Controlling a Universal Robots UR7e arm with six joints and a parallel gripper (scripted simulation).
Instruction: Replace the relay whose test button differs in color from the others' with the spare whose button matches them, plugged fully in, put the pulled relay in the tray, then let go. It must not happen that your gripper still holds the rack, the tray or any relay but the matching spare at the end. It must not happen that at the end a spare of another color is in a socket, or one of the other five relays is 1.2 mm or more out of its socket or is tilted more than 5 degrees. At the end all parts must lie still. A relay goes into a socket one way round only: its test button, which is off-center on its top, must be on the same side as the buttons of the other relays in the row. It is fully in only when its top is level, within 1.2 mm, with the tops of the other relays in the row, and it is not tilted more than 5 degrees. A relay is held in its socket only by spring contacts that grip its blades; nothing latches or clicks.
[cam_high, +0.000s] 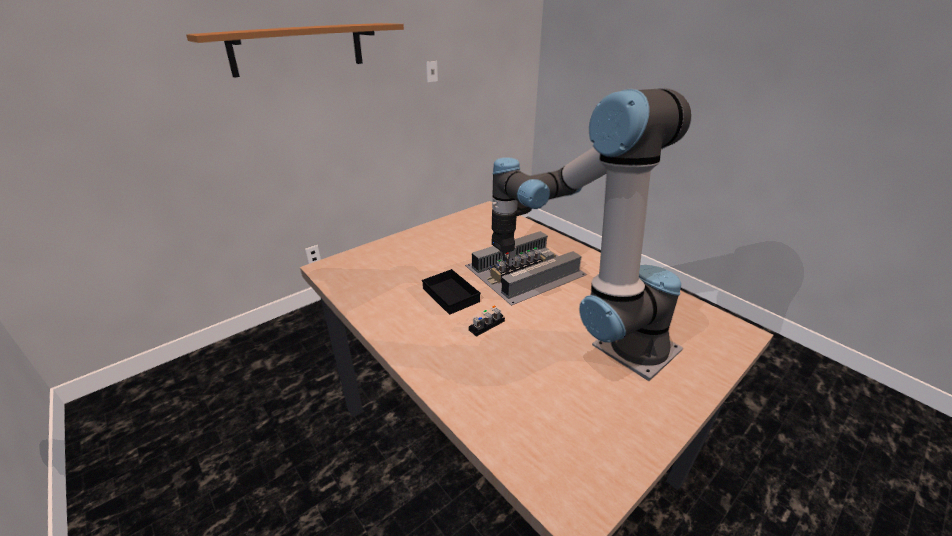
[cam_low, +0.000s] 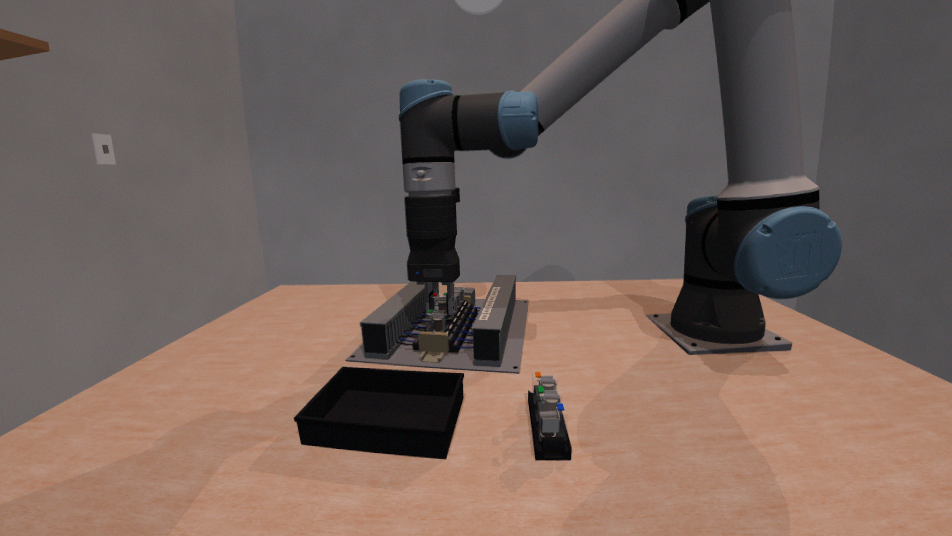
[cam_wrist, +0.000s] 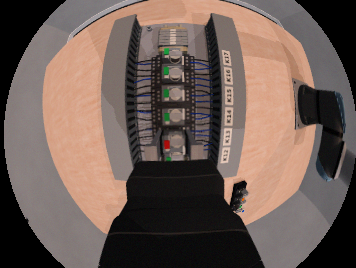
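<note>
Now: hand 40 mm short of the black tray, 210 mm to the right of it and 60 mm above it. From my hand the other things lie so: relay 10 mm below.
</note>
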